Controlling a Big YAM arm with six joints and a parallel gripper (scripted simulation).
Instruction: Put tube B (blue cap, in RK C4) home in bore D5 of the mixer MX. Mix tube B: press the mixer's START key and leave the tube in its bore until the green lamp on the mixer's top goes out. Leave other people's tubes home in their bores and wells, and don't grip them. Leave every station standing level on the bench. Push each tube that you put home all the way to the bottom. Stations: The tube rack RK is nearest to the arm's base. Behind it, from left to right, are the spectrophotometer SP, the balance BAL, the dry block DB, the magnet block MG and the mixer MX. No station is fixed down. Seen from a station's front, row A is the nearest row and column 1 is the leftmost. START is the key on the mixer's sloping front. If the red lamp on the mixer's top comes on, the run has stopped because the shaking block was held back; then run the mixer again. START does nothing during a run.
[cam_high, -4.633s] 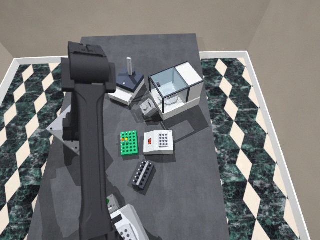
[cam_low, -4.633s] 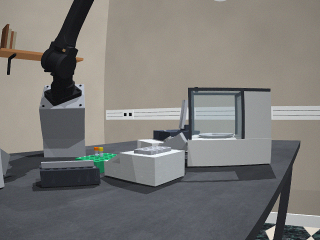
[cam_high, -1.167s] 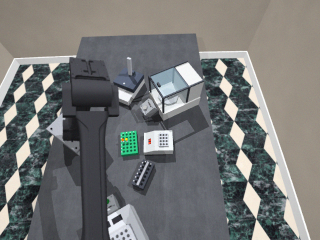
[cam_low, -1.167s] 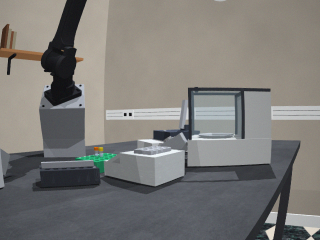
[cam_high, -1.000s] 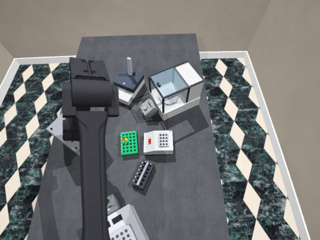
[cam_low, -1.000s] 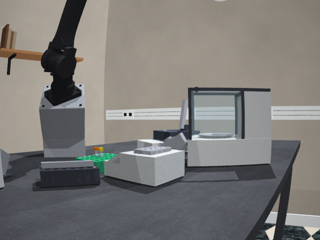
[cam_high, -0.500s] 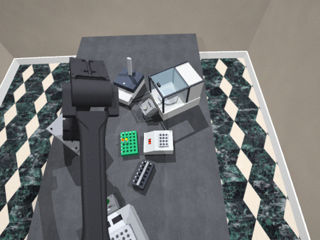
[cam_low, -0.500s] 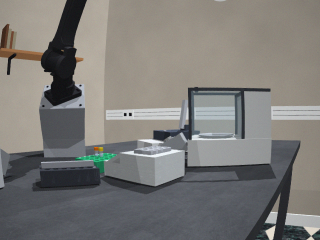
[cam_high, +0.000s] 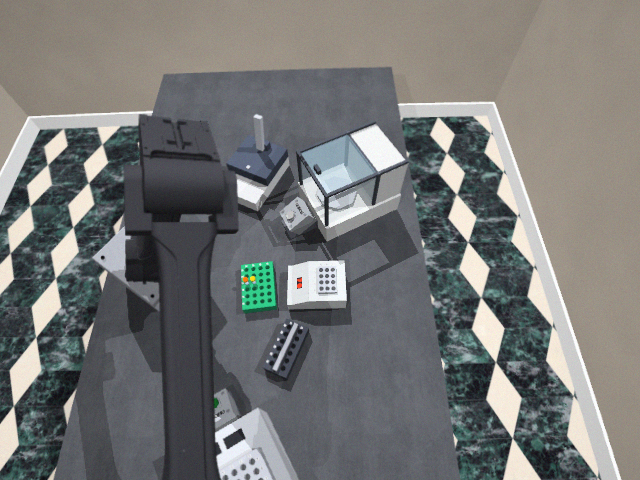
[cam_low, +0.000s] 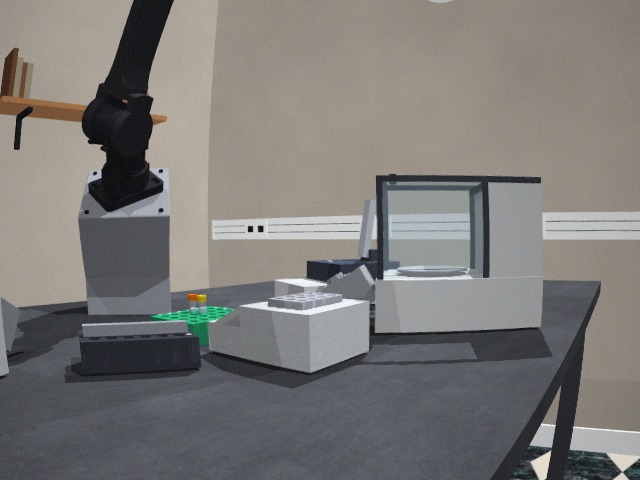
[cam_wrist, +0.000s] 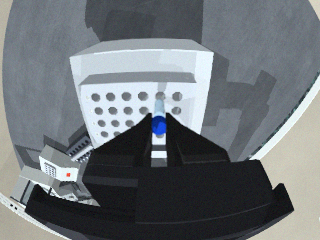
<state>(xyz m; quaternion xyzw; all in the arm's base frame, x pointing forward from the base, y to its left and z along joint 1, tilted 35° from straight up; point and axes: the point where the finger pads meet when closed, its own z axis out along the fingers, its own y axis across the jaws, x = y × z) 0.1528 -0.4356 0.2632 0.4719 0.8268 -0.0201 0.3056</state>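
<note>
Right now the tube B is 2 cm below my hand. The rest, counted from my hand: green rack RK: 48 cm to the left, 20 cm below, 4 cm ahead; dark magnet block: 31 cm to the left, 20 cm below, 10 cm ahead; green start key: 19 cm to the left, 15 cm below, 6 cm behind.
</note>
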